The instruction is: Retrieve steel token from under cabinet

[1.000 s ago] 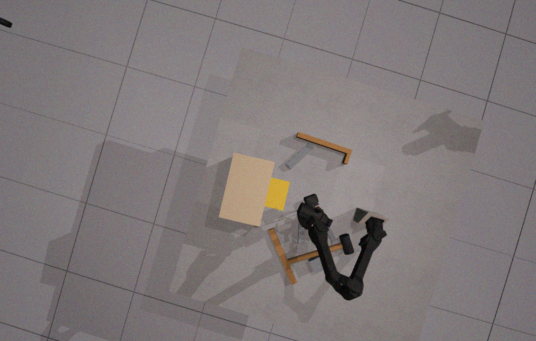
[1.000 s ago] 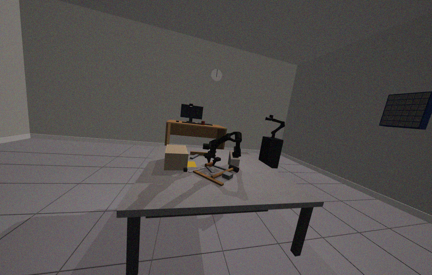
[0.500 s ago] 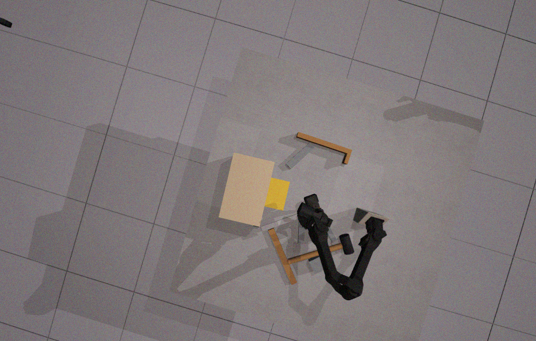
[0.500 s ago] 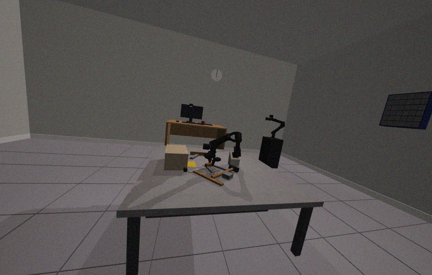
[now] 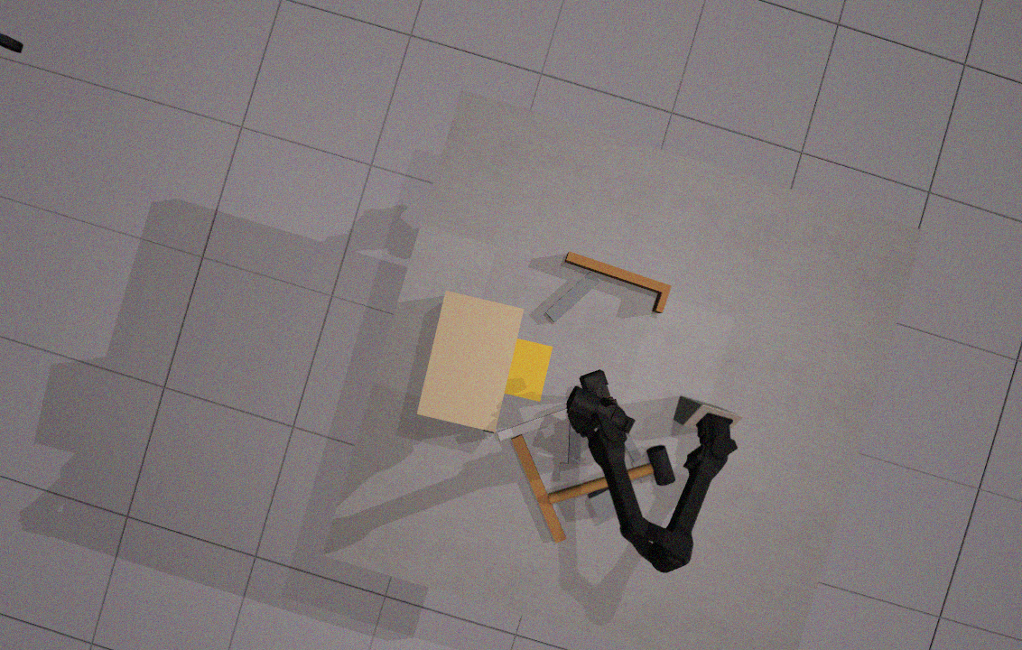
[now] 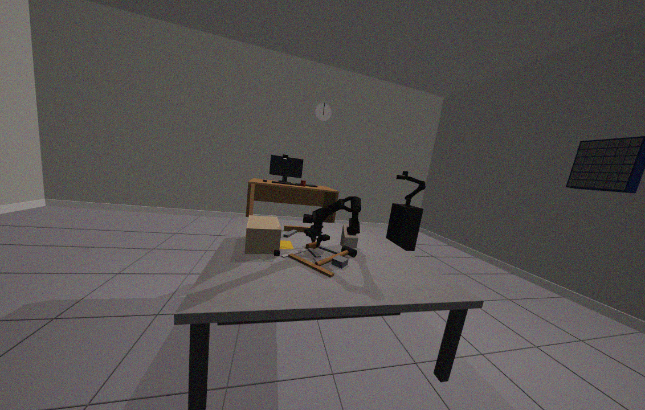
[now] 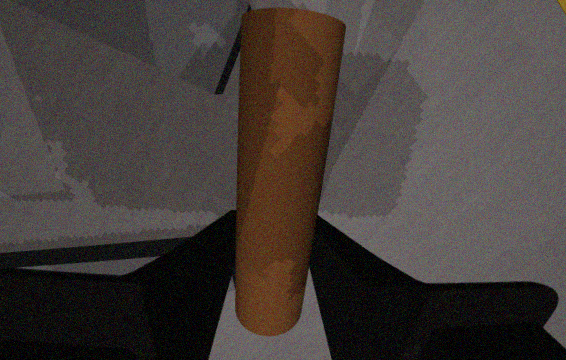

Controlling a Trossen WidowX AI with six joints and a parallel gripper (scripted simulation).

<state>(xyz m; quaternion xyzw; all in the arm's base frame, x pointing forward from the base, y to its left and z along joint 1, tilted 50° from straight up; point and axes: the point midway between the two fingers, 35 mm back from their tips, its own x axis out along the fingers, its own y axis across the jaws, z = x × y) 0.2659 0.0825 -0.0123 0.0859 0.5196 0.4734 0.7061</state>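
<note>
Now: gripper tip 2 cm short of the grey l-shaped bracket and 15 cm to the right of it. Also, from my gripper tip: grey bar 14 cm ahead, 25 cm to the right; then grey block 9 cm behind, 24 cm to the left, 1 cm above; then wooden stick 9 cm ahead, 26 cm to the left.
</note>
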